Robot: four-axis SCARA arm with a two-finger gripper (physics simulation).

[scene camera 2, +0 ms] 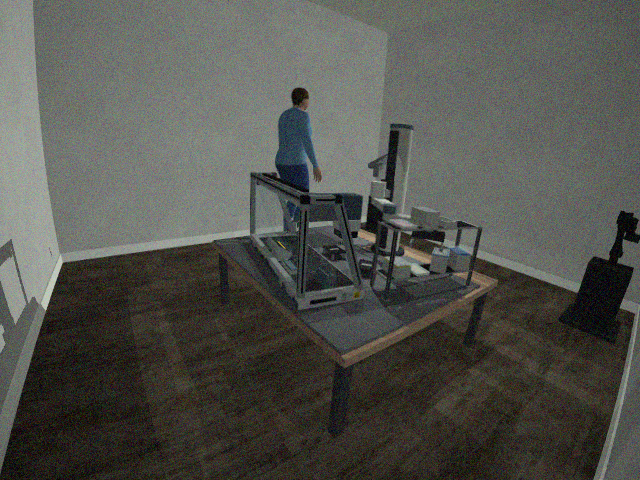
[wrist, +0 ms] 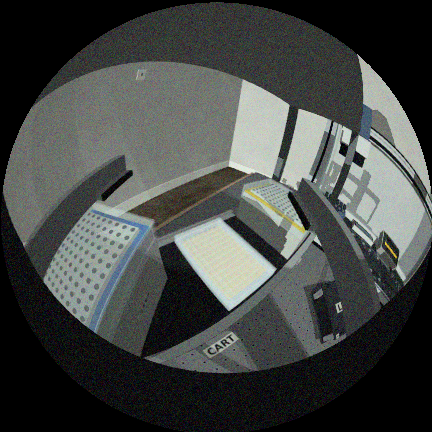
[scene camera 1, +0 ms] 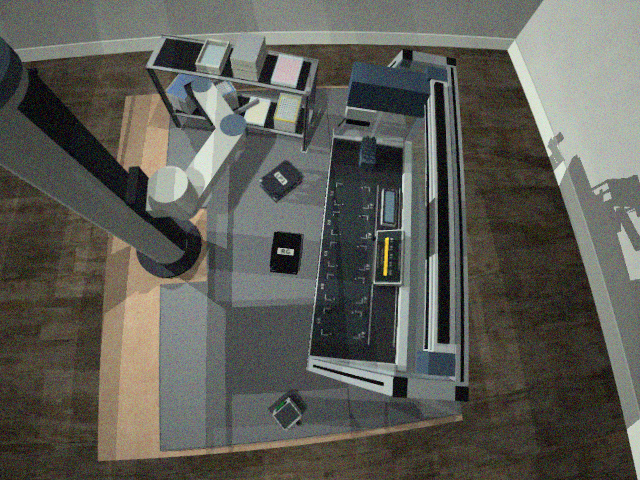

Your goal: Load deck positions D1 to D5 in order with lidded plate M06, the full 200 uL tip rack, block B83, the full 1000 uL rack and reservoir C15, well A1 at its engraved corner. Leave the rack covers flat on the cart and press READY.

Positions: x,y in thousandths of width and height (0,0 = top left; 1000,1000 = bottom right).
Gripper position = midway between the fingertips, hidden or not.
Note:
My gripper (wrist: 483,390) holds nothing. Also in view: a reservoir C15 (scene camera 1: 332,122).

